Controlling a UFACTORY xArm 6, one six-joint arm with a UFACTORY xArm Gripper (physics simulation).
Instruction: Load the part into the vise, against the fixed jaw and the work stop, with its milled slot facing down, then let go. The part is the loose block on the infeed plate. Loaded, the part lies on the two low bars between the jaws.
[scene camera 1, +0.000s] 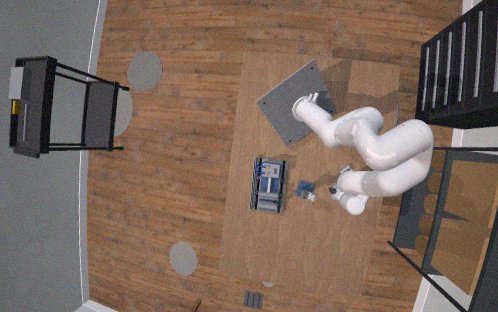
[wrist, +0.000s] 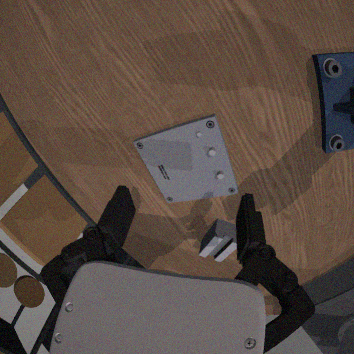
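Seen in the pictures: gripper, between the fingertips: (wrist: 183, 202); arm's base, origin of its link: (scene camera 1: 304, 108).
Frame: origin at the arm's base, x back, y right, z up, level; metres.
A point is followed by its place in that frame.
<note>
The loose block (wrist: 218, 241) @(x -0.214, y -0.345, z -0.119 m), grey with a dark slot between two light bars, shows in the wrist view just past the lower right edge of the grey infeed plate (wrist: 175, 187) @(x -0.287, y -0.393, z -0.141 m). Whether it touches the plate is unclear. The slot shows on its lower side in that view. My gripper (wrist: 183, 202) @(x -0.323, y -0.362, z -0.082 m) is wide open and empty; the block is near its right finger, toward the inner side. In the scene view the arm mostly hides the gripper, plate and block. The vise (scene camera 1: 270, 186) @(x -0.429, y -0.007, z -0.065 m), blue with grey jaws, is at centre; its bars and work stop are too small to tell.
A small blue fixture (scene camera 1: 304, 189) @(x -0.373, y -0.181, z -0.098 m) (wrist: 331, 102) @(x -0.378, y -0.232, z -0.139 m) with bolts stands between the vise and my gripper. A large grey plate (scene camera 1: 280, 110) @(x -0.059, y 0.099, z 0.044 m) lies above the vise in the scene view, with a second white arm (scene camera 1: 317, 117) @(x -0.047, y -0.059, z 0.169 m) over it. A black frame (scene camera 1: 435, 200) stands at the right.
</note>
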